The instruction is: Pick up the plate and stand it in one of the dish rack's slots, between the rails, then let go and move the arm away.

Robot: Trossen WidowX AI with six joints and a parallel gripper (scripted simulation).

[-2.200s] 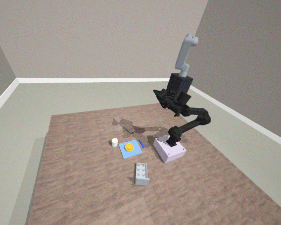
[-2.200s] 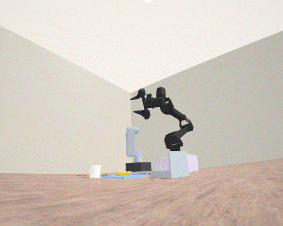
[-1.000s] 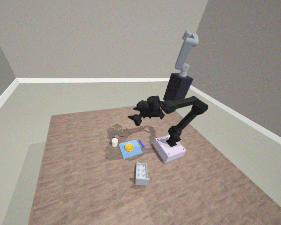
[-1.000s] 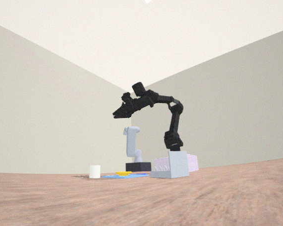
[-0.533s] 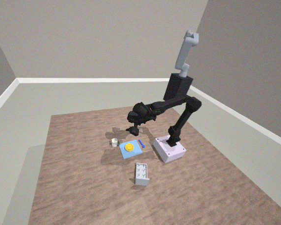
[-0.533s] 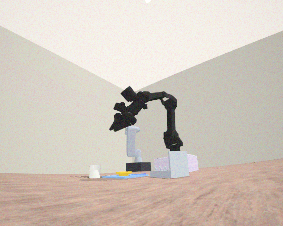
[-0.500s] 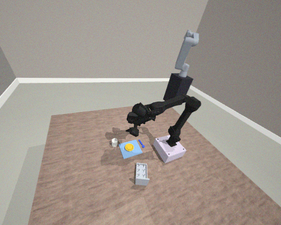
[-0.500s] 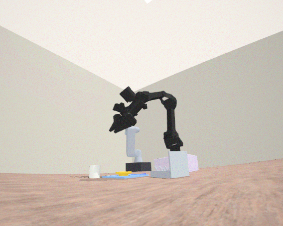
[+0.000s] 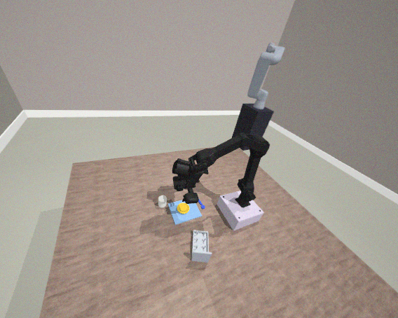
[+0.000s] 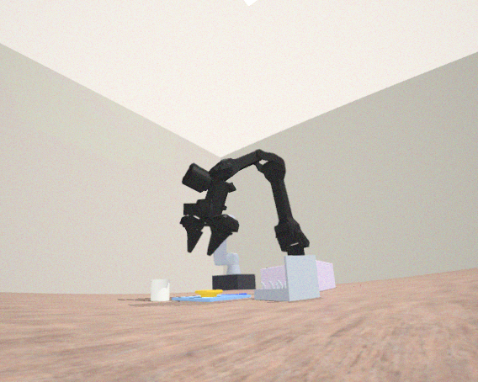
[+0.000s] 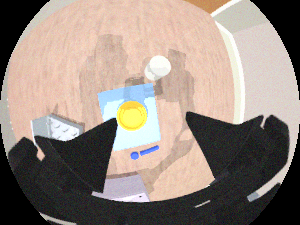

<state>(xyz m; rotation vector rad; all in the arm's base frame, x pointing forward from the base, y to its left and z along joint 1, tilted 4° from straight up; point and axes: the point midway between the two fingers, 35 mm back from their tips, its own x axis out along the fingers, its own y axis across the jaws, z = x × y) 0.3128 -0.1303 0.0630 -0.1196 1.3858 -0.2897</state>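
Now: the yellow plate 1 cm behind my gripper tip, 2 cm to the left of it and 10 cm below it. Also, from my gripper tip: white cup: 8 cm ahead, 5 cm to the right, 9 cm below; then grey dish rack: 1 cm behind, 23 cm to the left, 9 cm below.
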